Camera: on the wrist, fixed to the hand. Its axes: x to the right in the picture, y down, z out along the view.
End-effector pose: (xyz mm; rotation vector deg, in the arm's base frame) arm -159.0 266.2 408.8 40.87 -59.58 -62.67
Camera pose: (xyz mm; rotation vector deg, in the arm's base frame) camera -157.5 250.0 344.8 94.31 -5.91 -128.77
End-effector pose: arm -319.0 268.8 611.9 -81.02 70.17 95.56
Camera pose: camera -253.8 268.3 601.1 -100.83 -4.21 24.39
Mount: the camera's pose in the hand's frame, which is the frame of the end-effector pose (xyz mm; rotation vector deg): -4.5 -60.7 -25.7 -1.80 11.18 -89.72
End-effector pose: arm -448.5 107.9 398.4 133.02 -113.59 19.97
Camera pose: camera -392.8 127.4 428.1 158.70 12.84 18.35
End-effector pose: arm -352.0 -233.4 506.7 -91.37 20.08 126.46
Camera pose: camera -301.5 -190.9 504.4 -72.35 -39.54 47.50
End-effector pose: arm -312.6 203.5 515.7 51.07 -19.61 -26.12
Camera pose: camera -318.8 189.8 451.4 59.02 36.87 -101.71
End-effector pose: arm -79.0 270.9 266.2 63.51 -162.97 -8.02
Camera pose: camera -32.1 228.1 284.4 156.12 -67.59 -7.47
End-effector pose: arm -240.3 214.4 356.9 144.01 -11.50 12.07
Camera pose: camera -235.8 278.8 342.9 108.54 97.79 -11.31
